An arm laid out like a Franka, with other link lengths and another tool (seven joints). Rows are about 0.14 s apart.
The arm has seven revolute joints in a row. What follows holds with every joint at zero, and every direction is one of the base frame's. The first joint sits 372.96 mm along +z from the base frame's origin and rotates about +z. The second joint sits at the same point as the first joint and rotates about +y. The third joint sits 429.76 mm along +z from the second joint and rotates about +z. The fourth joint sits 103.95 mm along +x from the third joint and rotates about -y. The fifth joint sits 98.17 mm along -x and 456.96 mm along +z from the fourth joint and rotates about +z. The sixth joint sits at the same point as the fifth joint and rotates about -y. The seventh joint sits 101.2 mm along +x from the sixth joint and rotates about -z. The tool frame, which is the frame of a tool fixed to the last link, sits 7 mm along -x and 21 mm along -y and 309.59 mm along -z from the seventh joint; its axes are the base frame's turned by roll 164.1, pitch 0 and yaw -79.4 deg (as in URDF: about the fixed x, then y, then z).
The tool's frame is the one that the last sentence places.
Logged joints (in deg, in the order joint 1, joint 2, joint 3, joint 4, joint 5, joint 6, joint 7), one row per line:
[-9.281 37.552 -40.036 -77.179 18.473 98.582 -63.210]
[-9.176 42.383 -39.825 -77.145 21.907 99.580 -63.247]
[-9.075 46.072 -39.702 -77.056 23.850 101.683 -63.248]
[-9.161 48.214 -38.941 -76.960 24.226 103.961 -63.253]
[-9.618 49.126 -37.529 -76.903 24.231 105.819 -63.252]
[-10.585 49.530 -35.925 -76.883 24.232 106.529 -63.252]
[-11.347 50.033 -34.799 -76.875 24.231 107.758 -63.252]
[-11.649 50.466 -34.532 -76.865 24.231 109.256 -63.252]
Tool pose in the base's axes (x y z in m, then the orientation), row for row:
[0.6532 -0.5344 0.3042 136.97 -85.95 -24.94]
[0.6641 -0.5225 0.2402 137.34 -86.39 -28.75]
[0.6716 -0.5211 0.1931 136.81 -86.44 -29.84]
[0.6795 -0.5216 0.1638 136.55 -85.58 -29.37]
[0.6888 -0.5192 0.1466 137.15 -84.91 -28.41]
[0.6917 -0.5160 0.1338 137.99 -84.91 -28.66]
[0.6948 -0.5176 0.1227 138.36 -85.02 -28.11]
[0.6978 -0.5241 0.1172 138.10 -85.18 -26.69]
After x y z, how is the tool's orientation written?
As a rotation vector, in degrees.
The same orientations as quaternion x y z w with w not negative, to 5 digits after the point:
[0.82860 -0.51996 -0.15087 0.14249]
[0.82614 -0.51966 -0.17294 0.13244]
[0.82384 -0.52052 -0.17969 0.13435]
[0.82530 -0.51724 -0.17751 0.14085]
[0.82899 -0.51323 -0.17172 0.14099]
[0.83103 -0.51136 -0.17260 0.13453]
[0.83215 -0.51134 -0.16906 0.13218]
[0.83210 -0.51324 -0.16082 0.13539]

